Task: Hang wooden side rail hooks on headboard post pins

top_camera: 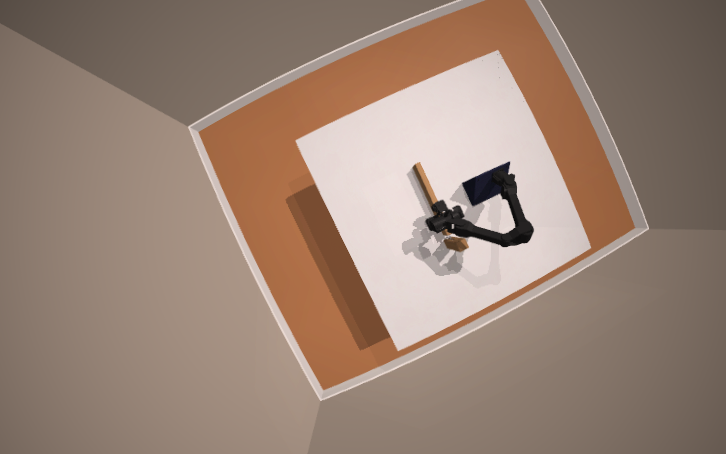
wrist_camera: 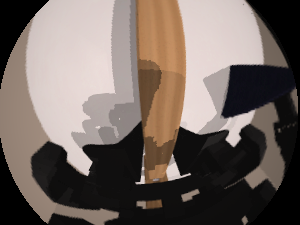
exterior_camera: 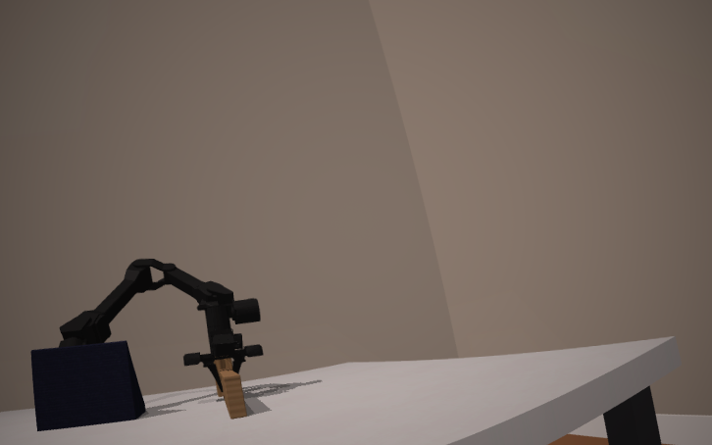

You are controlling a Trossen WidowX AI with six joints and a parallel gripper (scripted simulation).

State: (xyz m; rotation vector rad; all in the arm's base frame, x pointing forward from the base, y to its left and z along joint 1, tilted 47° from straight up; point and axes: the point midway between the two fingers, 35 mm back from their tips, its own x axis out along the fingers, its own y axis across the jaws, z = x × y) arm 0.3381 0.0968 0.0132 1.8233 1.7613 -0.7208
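My gripper tip is now 14 cm to the right of the headboard post and 6 cm below it.
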